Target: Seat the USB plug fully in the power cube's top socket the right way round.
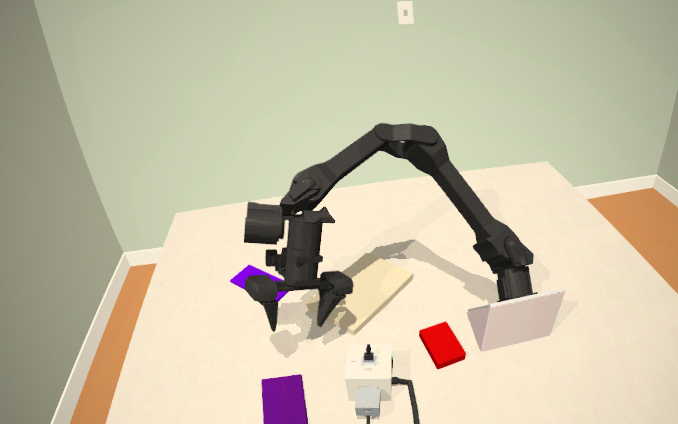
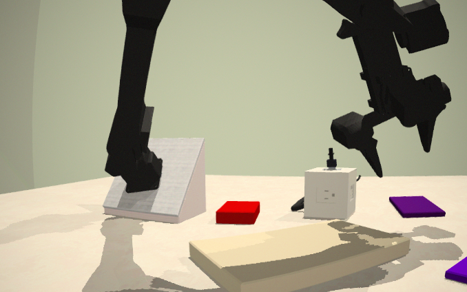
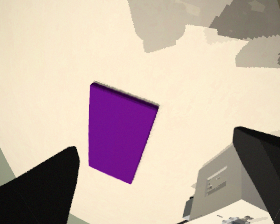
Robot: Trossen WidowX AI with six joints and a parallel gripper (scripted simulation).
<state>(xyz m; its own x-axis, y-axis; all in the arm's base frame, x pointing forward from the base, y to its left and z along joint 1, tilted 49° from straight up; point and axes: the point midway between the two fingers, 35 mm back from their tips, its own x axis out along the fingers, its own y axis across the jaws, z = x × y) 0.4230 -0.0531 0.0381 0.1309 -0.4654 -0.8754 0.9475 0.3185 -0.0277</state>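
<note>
Right now my gripper tip is 110 mm past the USB plug and 100 mm to the right of it. Round my gripper tip: socket: 110 mm behind, 100 mm to the left, 20 mm below; then cream board: 150 mm to the right, 150 mm behind, 80 mm below; then red block: 260 mm behind, 80 mm below, 60 mm to the left.
</note>
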